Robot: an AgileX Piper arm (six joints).
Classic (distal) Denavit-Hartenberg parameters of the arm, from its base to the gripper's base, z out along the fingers. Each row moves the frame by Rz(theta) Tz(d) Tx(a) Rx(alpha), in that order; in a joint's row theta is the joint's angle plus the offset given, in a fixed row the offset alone. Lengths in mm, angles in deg.
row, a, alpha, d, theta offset
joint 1, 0, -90, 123, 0
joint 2, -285.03, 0, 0, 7.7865
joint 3, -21.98, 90, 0, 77.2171
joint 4, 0, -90, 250.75, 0
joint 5, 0, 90, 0, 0
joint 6, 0, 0, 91, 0
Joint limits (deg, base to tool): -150..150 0..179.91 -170..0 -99.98..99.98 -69.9..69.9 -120..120
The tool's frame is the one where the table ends.
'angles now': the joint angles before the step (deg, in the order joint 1, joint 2, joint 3, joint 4, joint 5, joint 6). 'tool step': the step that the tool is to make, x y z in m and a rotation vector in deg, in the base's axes. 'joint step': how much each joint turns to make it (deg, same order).
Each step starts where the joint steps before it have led.
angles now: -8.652 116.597 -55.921 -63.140 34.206 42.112
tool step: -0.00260 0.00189 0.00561 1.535 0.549 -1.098
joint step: 0.001 -1.260 0.000 4.698 0.515 -3.608
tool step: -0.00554 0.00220 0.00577 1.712 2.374 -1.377
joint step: -0.001 -1.376 0.001 6.646 2.063 -5.846
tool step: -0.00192 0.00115 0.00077 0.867 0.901 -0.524
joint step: 0.000 -0.286 -0.001 2.407 0.630 -1.948
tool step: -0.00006 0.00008 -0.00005 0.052 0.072 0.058
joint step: 0.000 -0.001 0.001 0.114 0.000 -0.171
